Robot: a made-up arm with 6 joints.
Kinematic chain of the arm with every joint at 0, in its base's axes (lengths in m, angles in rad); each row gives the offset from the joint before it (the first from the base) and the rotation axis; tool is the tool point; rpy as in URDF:
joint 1: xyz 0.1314 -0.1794 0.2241 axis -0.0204 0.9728 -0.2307
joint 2: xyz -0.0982 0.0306 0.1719 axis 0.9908 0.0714 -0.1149
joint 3: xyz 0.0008 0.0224 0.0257 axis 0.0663 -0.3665 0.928
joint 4: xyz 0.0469 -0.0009 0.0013 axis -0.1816 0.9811 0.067
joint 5: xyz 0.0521 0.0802 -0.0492 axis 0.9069 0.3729 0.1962
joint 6: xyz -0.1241 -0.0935 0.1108 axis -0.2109 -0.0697 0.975
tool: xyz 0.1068 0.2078 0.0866 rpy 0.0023 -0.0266 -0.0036
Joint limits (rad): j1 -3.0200..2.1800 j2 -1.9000..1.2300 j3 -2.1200..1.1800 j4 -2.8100..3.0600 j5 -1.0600..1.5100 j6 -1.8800..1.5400
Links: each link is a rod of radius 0.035 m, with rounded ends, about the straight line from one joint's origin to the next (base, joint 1, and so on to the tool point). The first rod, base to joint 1, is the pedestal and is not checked.
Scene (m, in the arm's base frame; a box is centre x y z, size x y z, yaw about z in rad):
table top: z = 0
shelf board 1: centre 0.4 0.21 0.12 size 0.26 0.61 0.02 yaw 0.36
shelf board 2: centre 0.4 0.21 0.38 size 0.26 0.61 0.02 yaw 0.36
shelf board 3: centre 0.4 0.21 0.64 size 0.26 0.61 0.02 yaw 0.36
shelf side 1: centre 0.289 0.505 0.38 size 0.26 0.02 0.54 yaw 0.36
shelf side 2: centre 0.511 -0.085 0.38 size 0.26 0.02 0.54 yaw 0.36
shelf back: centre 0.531 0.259 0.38 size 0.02 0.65 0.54 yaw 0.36
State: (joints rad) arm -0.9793 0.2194 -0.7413 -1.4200 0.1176 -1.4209
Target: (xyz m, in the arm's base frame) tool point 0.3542 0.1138 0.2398
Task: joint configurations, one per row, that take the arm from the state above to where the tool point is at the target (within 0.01 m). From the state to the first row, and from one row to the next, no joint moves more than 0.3 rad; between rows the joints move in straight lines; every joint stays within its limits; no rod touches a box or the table.
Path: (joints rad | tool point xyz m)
1: -0.9099 -0.0382 -0.4871 -1.2689 0.2560 -1.3710 | -0.2102 -0.3413 0.3696
2: -0.8405 -0.2959 -0.2329 -1.1177 0.3944 -1.3211 | -0.1770 -0.2847 0.4714
3: -0.7710 -0.5535 0.0213 -0.9666 0.5328 -1.2712 | -0.1220 -0.1831 0.5443
4: -0.7016 -0.8111 0.2754 -0.8155 0.6711 -1.2213 | -0.0427 -0.0615 0.5575
5: -0.6322 -1.0688 0.5296 -0.6643 0.8095 -1.1714 | 0.0505 0.0406 0.4983
6: -0.5628 -1.3264 0.7838 -0.5132 0.9479 -1.1215 | 0.1364 0.0854 0.3802
7: -0.4934 -1.5840 1.0380 -0.3621 1.0863 -1.0716 | 0.1917 0.0527 0.2398
8: -0.2555 -1.3179 0.9942 -0.5783 1.2275 -1.3411 | 0.2475 0.0744 0.2670
9: -0.0176 -1.0518 0.9504 -0.7945 1.3688 -1.6105 | 0.3047 0.0917 0.2607
10: 0.2203 -0.7857 0.9065 -1.0107 1.5100 -1.8800 | 0.3542 0.1138 0.2398

